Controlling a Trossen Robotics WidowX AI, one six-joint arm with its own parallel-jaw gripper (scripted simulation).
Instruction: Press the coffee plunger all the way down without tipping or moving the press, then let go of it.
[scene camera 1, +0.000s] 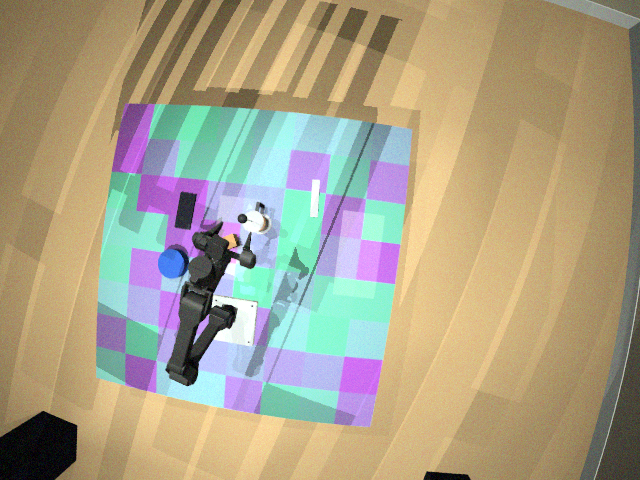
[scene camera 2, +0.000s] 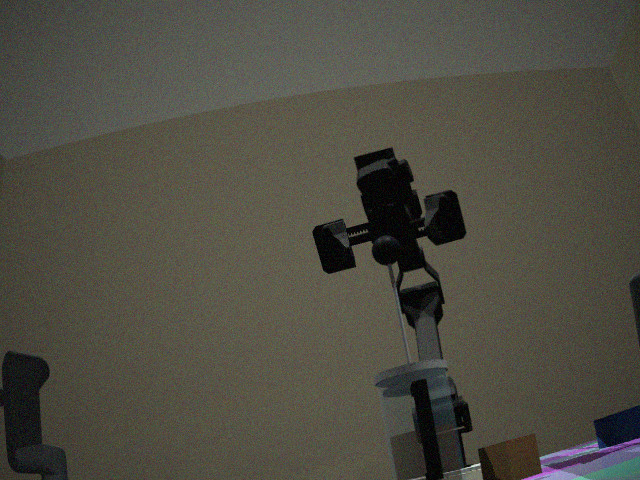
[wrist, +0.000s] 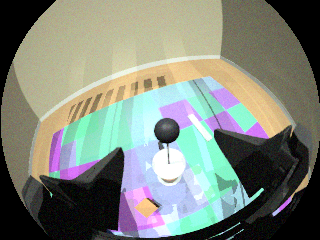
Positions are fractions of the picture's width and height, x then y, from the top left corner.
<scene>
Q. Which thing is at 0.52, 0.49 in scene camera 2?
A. My gripper.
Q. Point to a coffee press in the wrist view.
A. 0.53, 0.69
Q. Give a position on a blue cylinder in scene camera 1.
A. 0.27, 0.55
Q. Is my gripper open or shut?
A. Open.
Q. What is my gripper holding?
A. Nothing.
</scene>
